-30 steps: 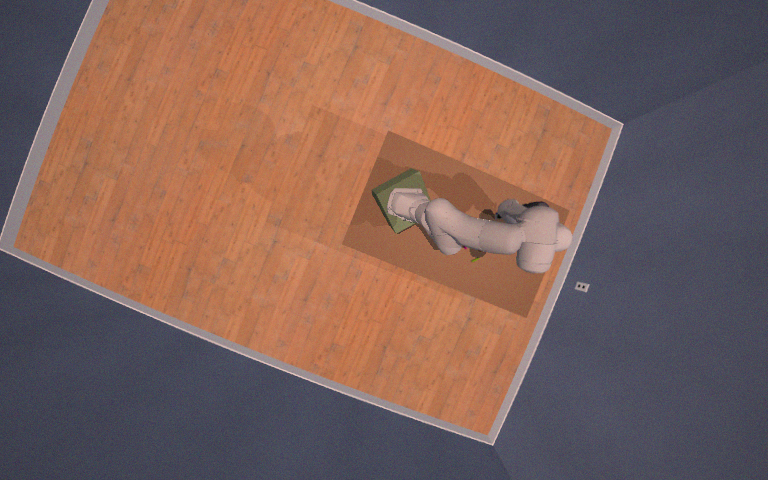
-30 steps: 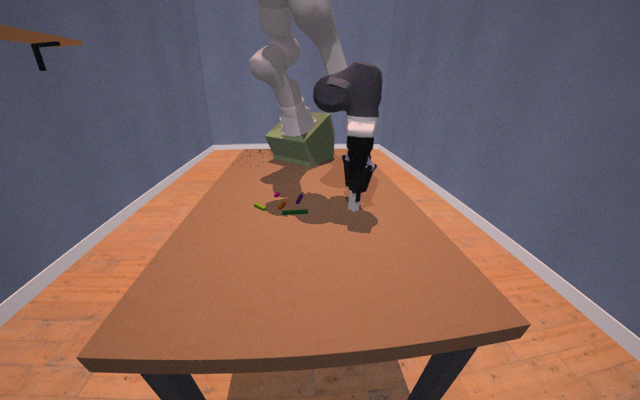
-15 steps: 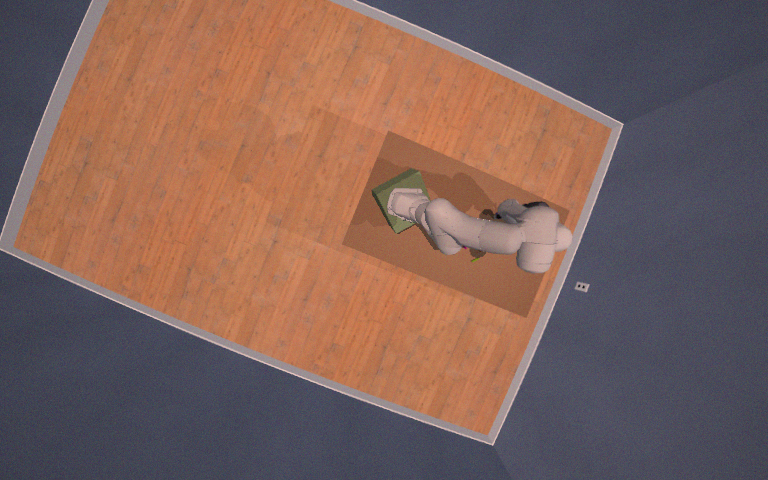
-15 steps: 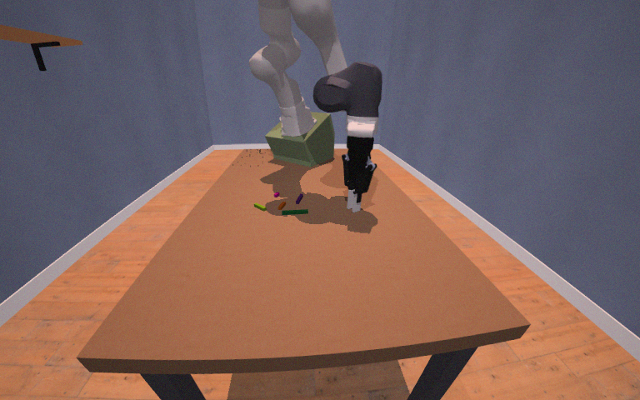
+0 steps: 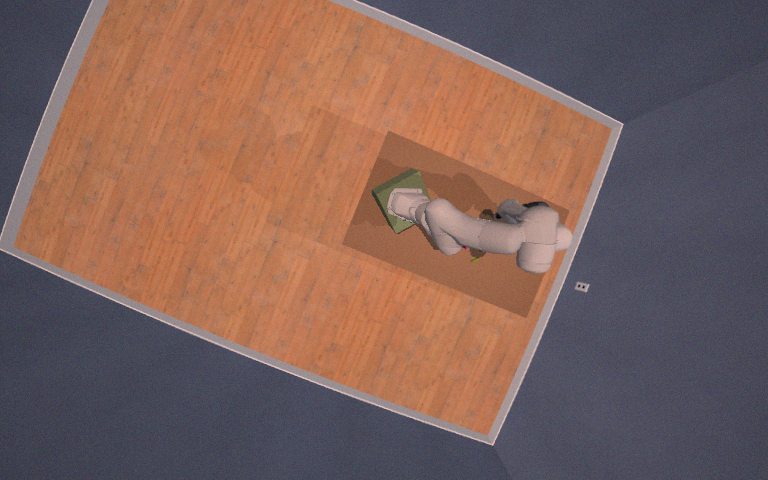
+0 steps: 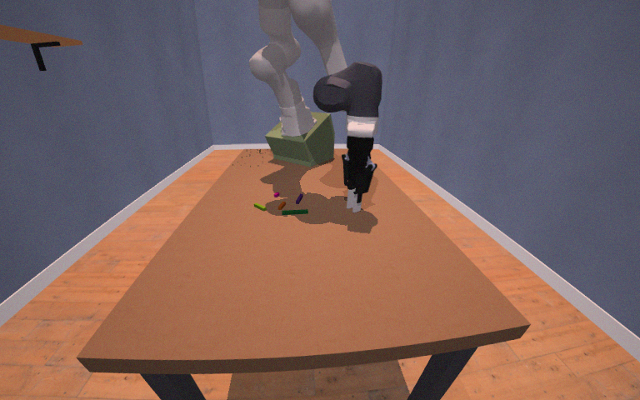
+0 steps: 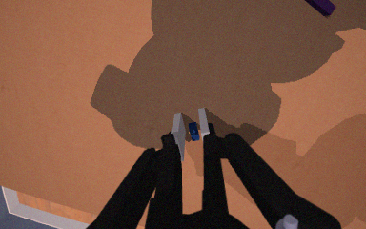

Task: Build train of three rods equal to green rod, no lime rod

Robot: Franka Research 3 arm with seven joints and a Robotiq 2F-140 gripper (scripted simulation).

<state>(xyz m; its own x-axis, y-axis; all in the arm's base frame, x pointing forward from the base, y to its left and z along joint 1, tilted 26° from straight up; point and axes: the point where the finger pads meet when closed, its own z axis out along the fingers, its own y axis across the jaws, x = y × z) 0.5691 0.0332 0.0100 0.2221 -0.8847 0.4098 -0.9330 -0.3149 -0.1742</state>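
Right now my hand is 15 cm to the left of the purple rod, 12 cm past it and 3 cm above it. From my hand the other things lie so: green rod (18 cm to the right, 3 cm below, 3 cm behind); orange rod (21 cm to the right, 9 cm behind, 3 cm below); magenta rod (22 cm to the right, 18 cm behind, 3 cm below).
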